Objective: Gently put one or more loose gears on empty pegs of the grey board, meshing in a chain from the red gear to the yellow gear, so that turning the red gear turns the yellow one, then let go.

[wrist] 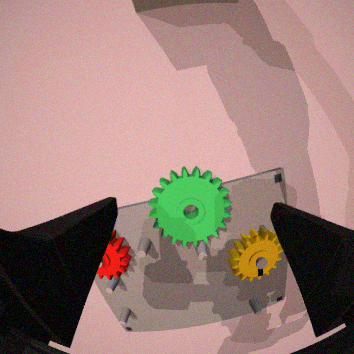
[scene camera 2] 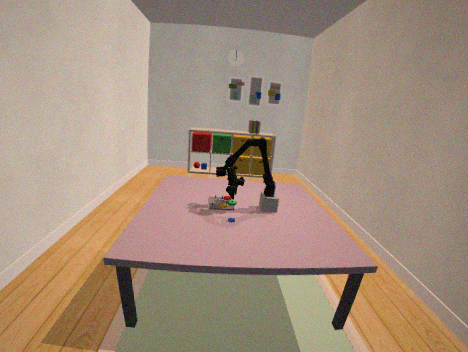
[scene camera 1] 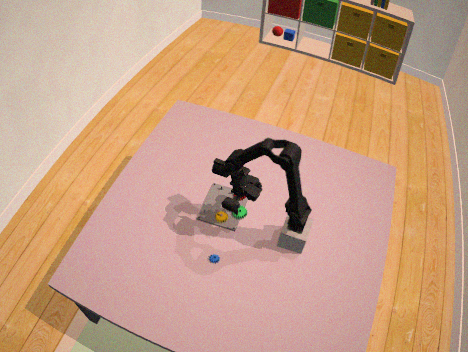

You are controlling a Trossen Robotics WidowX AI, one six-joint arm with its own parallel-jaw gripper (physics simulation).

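Frame: origin at the arm's base, x ahead, y left, z up, level; centimetres.
Seen in the pictures: gripper, fingertip midpoint: (wrist: 198, 208) (scene camera 2: 234, 196) (scene camera 1: 243, 207); arm's base, link origin: (scene camera 2: 269, 194) (scene camera 1: 296, 224).
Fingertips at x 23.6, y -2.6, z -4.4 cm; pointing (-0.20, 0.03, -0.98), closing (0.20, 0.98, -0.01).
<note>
Offsets run from my fingertips to a thing's middle. Level surfaces: height alone.
The grey board @(dz -4.7, dx +8.9, dy -1.1 cm) (scene camera 1: 211, 202) (wrist: 102, 300) bears several upright pegs, with the red gear (scene camera 1: 241, 197) (scene camera 2: 227, 198) (wrist: 116, 258) and the yellow gear @(dz -4.5, dx +7.2, dy +5.2 cm) (scene camera 1: 221, 216) (scene camera 2: 223, 205) (wrist: 255, 254) at opposite sides. The large green gear @(dz -4.5, dx +1.3, dy -0.3 cm) (scene camera 1: 241, 213) (scene camera 2: 232, 202) (wrist: 172, 207) overhangs the board's edge between them. Gaps show between it and both gears in the wrist view; whether a peg is in its hole is unclear. A bare peg @(dz -4.3, dx +4.2, dy -4.7 cm) (wrist: 144, 247) and another peg @(dz -4.3, dx +5.2, dy +0.1 cm) (wrist: 202, 251) stand beside it. The blue gear @(dz -5.3, dx +1.6, dy +24.7 cm) (scene camera 1: 214, 258) (scene camera 2: 231, 220) lies loose on the table. My gripper (wrist: 198, 208) is open and empty above the green gear.
The board and blue gear rest on the pink table @(dz -6.1 cm) (scene camera 1: 150, 270) (scene camera 2: 175, 240). The arm's grey base block (scene camera 1: 292, 241) (scene camera 2: 269, 204) stands right of the board. A shelf unit stands beyond the table by the far wall.
</note>
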